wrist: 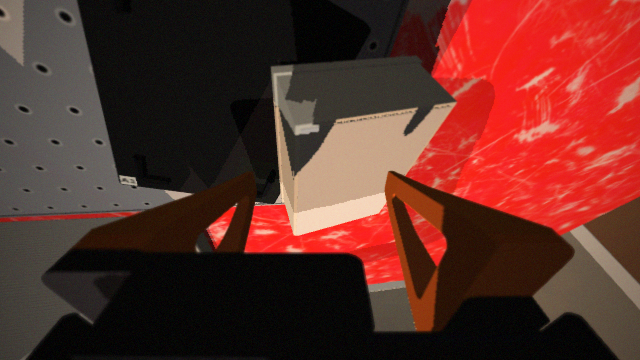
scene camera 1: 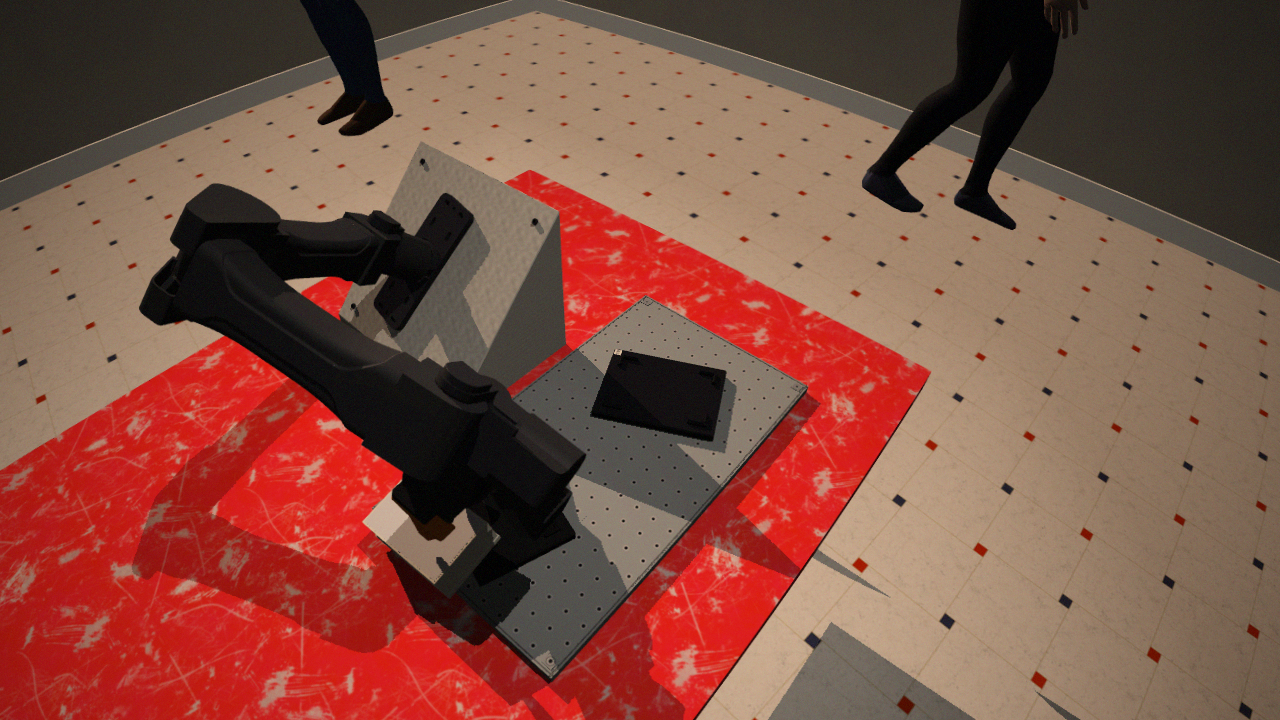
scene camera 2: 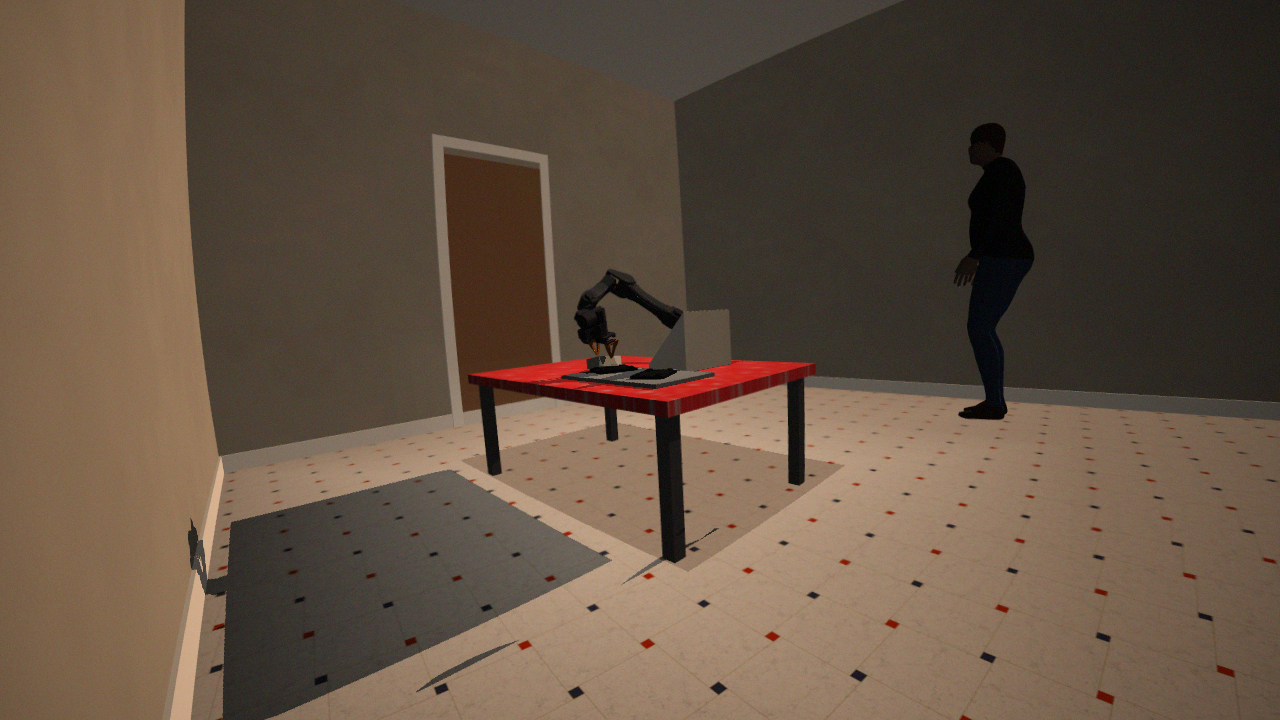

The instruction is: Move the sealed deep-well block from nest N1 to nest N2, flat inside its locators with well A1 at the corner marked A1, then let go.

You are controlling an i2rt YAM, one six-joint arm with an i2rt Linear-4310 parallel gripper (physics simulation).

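Places are measured from the arm's base along level axes (x ahead, y left, z up), in millimetres.
Pixels of known places: gripper, fingertip midpoint: point(wrist: 320, 180) point(scene camera 1: 449, 512) point(scene camera 2: 604, 356); arm's base, origin of the base link: point(scene camera 1: 424, 263) point(scene camera 2: 692, 337).
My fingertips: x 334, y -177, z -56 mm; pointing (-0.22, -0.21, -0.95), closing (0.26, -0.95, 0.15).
Ahead of a thing's pixels: the offset from my fingertips to its middle. Level surfaces: height alone.
The pale block {dx -12, dy -24, dz -27 mm} point(scene camera 1: 391, 519) point(scene camera 2: 595, 362) point(wrist: 345, 165) is at the left front end of the pegboard. It stands tilted, partly over a black nest {dx -1, dy +58, dz -48 mm} point(scene camera 1: 547, 537) point(wrist: 175, 100) and partly out over the red table. That nest has an A1 tag at one corner in the wrist view. A second black nest {dx +0, dy +329, dz -48 mm} point(scene camera 1: 662, 394) point(scene camera 2: 653, 373) is empty, with a small pale tag at one corner. The frames do not show which nest is N1. My gripper point(scene camera 1: 435, 528) point(scene camera 2: 604, 355) point(wrist: 320, 180) is open. Its orange fingertips are around the near end of the block; contact is unclear.
The grey pegboard {dx +13, dy +221, dz -63 mm} point(scene camera 1: 581, 600) point(wrist: 45, 115) lies on the red table {dz -70 mm} point(scene camera 1: 268, 501) point(scene camera 2: 751, 371). A grey wedge-shaped mount point(scene camera 1: 537, 295) point(scene camera 2: 707, 340) carries the arm's base beside the pegboard. Two people point(scene camera 1: 1011, 98) point(scene camera 1: 353, 62) stand away from the table; one person point(scene camera 2: 993, 214) shows in scene camera 2.
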